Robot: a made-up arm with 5 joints. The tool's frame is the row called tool. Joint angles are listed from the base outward. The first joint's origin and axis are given. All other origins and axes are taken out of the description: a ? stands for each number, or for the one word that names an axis. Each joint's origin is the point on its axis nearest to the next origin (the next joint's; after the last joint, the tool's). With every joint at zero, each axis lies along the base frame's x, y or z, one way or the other. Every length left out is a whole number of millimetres.
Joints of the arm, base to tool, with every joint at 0 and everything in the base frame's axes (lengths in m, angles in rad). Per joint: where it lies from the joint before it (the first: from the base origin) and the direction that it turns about. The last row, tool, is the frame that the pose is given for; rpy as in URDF.
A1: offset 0 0 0.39 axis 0 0 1
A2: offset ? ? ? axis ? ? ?
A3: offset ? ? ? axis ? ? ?
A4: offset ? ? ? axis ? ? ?
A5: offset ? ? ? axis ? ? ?
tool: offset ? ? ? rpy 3.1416 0 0
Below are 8 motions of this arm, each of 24 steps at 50 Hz.
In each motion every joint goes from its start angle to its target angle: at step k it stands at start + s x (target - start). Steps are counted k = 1, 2, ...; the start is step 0. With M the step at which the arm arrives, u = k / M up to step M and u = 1 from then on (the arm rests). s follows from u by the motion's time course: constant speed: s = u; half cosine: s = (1 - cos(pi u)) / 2; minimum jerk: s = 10 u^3 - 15 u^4 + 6 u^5.
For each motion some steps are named. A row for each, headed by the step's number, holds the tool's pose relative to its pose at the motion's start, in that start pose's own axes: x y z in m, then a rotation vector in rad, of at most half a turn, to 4 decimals.
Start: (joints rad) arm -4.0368 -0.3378 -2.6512 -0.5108 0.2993
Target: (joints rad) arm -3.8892 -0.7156 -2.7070 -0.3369 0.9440
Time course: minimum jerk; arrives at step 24
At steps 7, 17, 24:
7: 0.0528 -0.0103 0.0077 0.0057 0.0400 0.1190
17: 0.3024 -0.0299 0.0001 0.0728 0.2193 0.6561
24: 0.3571 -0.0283 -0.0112 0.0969 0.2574 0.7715

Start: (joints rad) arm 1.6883 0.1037 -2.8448 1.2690 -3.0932
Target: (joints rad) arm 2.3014 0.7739 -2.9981 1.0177 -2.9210
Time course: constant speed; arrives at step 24
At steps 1, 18, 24:
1: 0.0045 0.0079 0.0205 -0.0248 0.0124 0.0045
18: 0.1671 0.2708 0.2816 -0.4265 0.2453 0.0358
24: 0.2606 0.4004 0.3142 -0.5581 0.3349 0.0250

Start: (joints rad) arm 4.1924 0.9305 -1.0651 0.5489 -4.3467
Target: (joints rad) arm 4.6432 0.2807 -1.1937 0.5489 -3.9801
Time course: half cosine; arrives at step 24
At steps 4, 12, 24:
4: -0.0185 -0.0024 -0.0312 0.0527 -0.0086 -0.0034
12: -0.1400 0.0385 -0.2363 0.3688 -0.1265 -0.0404
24: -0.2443 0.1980 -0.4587 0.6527 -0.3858 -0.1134

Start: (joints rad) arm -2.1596 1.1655 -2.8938 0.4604 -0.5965
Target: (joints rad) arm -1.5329 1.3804 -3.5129 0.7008 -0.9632
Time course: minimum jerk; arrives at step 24
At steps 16, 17, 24:
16: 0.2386 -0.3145 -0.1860 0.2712 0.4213 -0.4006
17: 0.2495 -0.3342 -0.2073 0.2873 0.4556 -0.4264
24: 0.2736 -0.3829 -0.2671 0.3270 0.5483 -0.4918

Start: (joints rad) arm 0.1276 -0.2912 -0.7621 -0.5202 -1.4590
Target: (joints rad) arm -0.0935 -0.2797 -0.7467 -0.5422 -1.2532
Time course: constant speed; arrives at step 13
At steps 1, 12, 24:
1: -0.0084 0.0001 0.0000 -0.0017 -0.0169 0.0158
12: -0.1008 0.0006 -0.0093 -0.0375 -0.2010 0.1892
24: -0.1090 0.0007 -0.0111 -0.0424 -0.2174 0.2049

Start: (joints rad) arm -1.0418 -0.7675 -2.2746 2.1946 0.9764
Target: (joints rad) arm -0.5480 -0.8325 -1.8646 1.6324 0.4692
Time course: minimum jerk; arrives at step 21
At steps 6, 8, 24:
6: 0.0154 -0.0094 0.0118 0.0574 -0.0253 -0.1198
8: 0.0278 -0.0195 0.0242 0.1158 -0.0470 -0.2343
24: 0.0491 -0.0786 0.0930 0.4541 -0.1103 -0.7835

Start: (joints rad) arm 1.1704 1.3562 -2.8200 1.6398 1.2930
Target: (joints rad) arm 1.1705 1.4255 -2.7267 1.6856 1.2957
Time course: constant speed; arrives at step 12
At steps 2, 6, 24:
2: 0.0001 -0.0004 0.0186 -0.0334 -0.0095 0.0004
6: 0.0000 0.0000 0.0558 -0.1002 -0.0285 0.0013
24: -0.0012 0.0040 0.1110 -0.2005 -0.0569 0.0026

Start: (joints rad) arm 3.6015 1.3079 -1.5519 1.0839 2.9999
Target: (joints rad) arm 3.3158 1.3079 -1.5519 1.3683 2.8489
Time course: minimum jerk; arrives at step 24
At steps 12, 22, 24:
12: 0.0299 -0.0717 0.0147 -0.1364 0.1195 0.0123
22: 0.0663 -0.1352 0.0342 -0.2917 0.2232 0.0100
24: 0.0667 -0.1358 0.0344 -0.2934 0.2242 0.0099

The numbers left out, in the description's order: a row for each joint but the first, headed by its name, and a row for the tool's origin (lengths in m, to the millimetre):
A2: xyz 0 0 0, axis 0 1 0
A3: xyz 0.068 0 0.364, axis 0 1 0
A4: xyz 0.099 0 -0.435, axis 0 1 0
A5: xyz 0.083 0 -0.106, axis 0 0 -1
tool: xyz 0 0 0

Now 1 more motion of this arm.
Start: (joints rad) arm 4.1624 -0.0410 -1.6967 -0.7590 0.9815
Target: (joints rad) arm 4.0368 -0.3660 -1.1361 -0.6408 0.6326
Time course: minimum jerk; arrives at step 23
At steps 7, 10, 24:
7: 0.0059 0.0087 -0.0149 -0.0564 -0.0239 -0.0755
10: 0.0126 0.0196 -0.0363 -0.1254 -0.0571 -0.1681
24: 0.0279 0.0525 -0.1173 -0.3216 -0.1789 -0.4310

